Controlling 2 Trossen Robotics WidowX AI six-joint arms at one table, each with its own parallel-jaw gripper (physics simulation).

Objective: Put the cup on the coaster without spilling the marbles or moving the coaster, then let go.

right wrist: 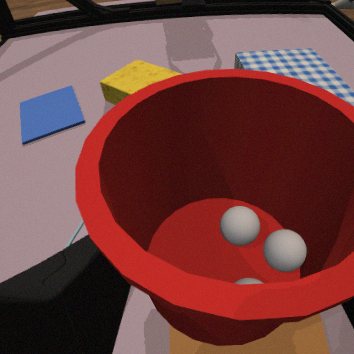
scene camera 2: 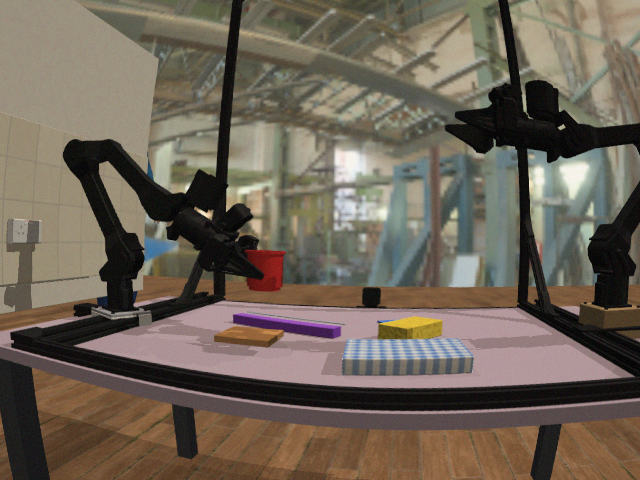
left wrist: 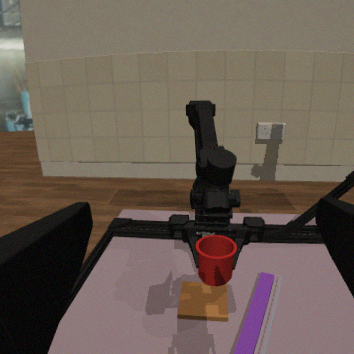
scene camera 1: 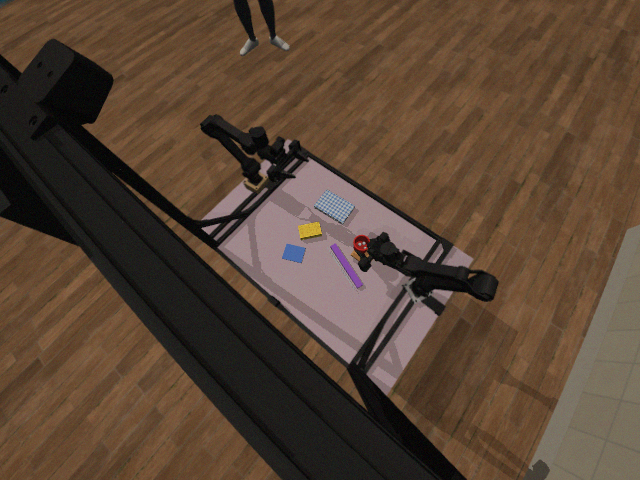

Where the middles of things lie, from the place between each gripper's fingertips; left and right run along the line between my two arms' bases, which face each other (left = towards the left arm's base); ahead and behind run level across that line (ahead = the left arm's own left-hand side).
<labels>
I see my right gripper 2 cm short of the orange square (scene camera 2: 259, 337), 3 cm to the left of it and 11 cm above it. Round my right hand: blue square (right wrist: 51, 112) (18 cm behind, 25 cm to the left, 11 cm below); then purple bar (scene camera 2: 331, 330) (9 cm behind, 1 cm to the left, 10 cm below); then red cup (scene camera 2: 269, 262) (1 cm to the right, 1 cm above).
Now: left hand 30 mm past the red cup, 320 mm to the left of it and 260 mm above it. Round my left hand: orange square (10 mm behind, 350 mm to the right, 380 mm below); then blue square (220 mm behind, 60 mm to the right, 380 mm below); then purple bar (120 mm behind, 310 mm to the right, 380 mm below).
</labels>
